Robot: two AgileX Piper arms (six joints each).
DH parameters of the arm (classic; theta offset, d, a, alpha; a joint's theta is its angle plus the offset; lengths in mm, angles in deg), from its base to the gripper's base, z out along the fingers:
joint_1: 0 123 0 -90
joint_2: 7.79 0 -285 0
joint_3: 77.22 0 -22 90
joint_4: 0 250.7 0 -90
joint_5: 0 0 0 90
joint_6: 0 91 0 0
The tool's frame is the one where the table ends.
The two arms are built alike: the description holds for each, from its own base.
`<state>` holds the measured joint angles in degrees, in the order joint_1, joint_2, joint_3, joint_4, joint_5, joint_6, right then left.
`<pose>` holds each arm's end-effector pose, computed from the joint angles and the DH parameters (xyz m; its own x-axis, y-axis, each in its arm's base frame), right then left.
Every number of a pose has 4 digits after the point.
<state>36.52 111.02 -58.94 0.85 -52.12 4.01 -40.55 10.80 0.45 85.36 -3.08 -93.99</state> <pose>0.3340 0.2460 0.2121 0.0239 0.1160 -0.9930 -0.5894 0.8039 0.0797 0.0514 -0.0504 0.1989 -0.1822 -0.0414 -0.9824 0.6699 0.7261 -0.1549</pose>
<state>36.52 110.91 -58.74 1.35 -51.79 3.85 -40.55 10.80 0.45 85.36 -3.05 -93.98</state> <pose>0.3338 0.2451 0.2114 0.0169 0.1141 -0.9933 -0.5835 0.8079 0.0829 0.0515 -0.0504 0.1989 -0.1821 -0.0413 -0.9824 0.6695 0.7265 -0.1547</pose>
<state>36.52 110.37 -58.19 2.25 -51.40 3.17 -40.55 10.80 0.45 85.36 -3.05 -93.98</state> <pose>0.3325 0.2428 0.2119 0.0130 0.1088 -0.9940 -0.5731 0.8154 0.0818 0.0515 -0.0504 0.1989 -0.1821 -0.0413 -0.9824 0.6695 0.7265 -0.1547</pose>
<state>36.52 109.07 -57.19 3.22 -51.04 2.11 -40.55 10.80 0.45 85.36 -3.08 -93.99</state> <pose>0.3293 0.2389 0.2158 0.0170 0.1023 -0.9946 -0.5622 0.8236 0.0751 0.0514 -0.0504 0.1989 -0.1822 -0.0414 -0.9824 0.6699 0.7261 -0.1549</pose>
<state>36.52 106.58 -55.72 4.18 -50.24 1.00 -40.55 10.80 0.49 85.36 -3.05 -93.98</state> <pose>0.3233 0.2331 0.2248 0.0248 0.0981 -0.9949 -0.5520 0.8311 0.0681 0.0514 -0.0504 0.1986 -0.1826 -0.0409 -0.9823 0.6695 0.7266 -0.1547</pose>
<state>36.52 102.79 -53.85 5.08 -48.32 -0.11 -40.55 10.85 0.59 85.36 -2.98 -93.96</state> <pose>0.3142 0.2252 0.2384 0.0287 0.0921 -0.9953 -0.5433 0.8372 0.0618 0.0516 -0.0503 0.1980 -0.1843 -0.0390 -0.9821 0.6683 0.7277 -0.1543</pose>
